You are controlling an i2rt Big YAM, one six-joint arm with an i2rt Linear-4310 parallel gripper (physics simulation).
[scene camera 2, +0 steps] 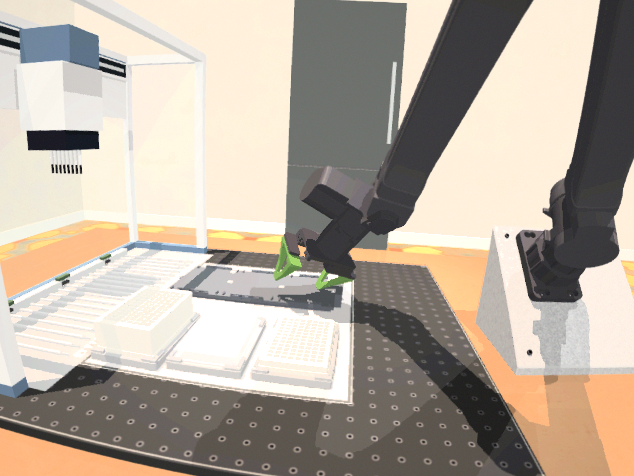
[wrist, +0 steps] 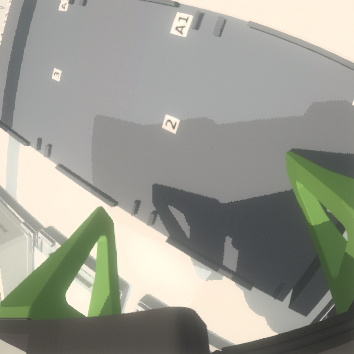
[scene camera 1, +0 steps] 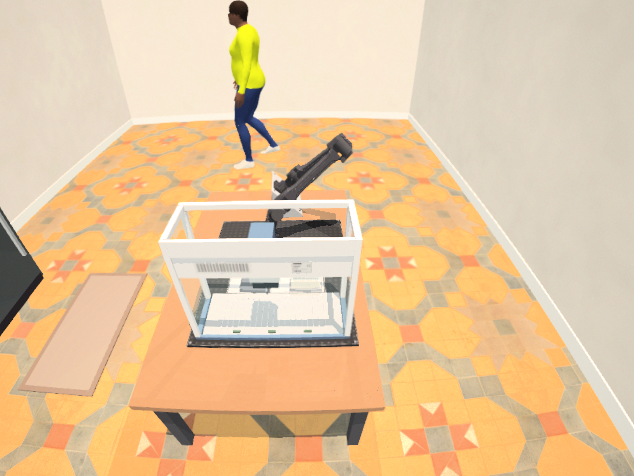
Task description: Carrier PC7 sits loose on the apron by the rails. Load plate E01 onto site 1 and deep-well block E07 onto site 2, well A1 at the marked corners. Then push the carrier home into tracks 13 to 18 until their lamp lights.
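Places are measured from the arm's base along level axes (x back, y left, z down), in millimetres.
Pixels of known places: gripper, fingertip midpoint: [scene camera 2: 296, 282] [wrist: 193, 188]; arm's base at its link origin: [scene camera 2: 545, 267] [scene camera 1: 281, 191].
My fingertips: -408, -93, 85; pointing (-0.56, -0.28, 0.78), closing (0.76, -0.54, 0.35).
Ahead of a thing's pixels: the offset from my fingertips to its top centre, as dx, dy, dz. "spot": to the spot under its first point. Level surfaces: height alone.
Carrier PC7 @(-77, -26, +1) [scene camera 2: 225, 282] [wrist: 130, 90] is a long dark grey tray lying on the white apron [scene camera 2: 344, 379] beside the rails @(spot: -408, +63, +28) [scene camera 2: 76, 292]. Site numbers 2 and 3 and an A1 mark show on it in the wrist view, with no labware on those sites. My gripper [scene camera 2: 297, 282] [wrist: 193, 188] is open and empty, its green fingers low over the carrier's near end, casting a shadow there. A tall white deep-well block @(-196, +184, -23) [scene camera 2: 145, 320], a flat white piece @(-90, +183, +5) [scene camera 2: 217, 342] and a white well plate @(+22, +188, +5) [scene camera 2: 299, 344] stand in a row beside the carrier. Their labels cannot be read.
A white frame [scene camera 1: 260, 248] [scene camera 2: 201, 153] surrounds the rail deck, with a pipetting head @(-418, +39, -371) [scene camera 2: 61, 97] hanging at the left. The arm's pale wedge base [scene camera 2: 504, 317] stands beyond the dark perforated board @(dz +31) [scene camera 2: 266, 435]. A person [scene camera 1: 247, 61] is behind the table @(dz +44) [scene camera 1: 256, 379].
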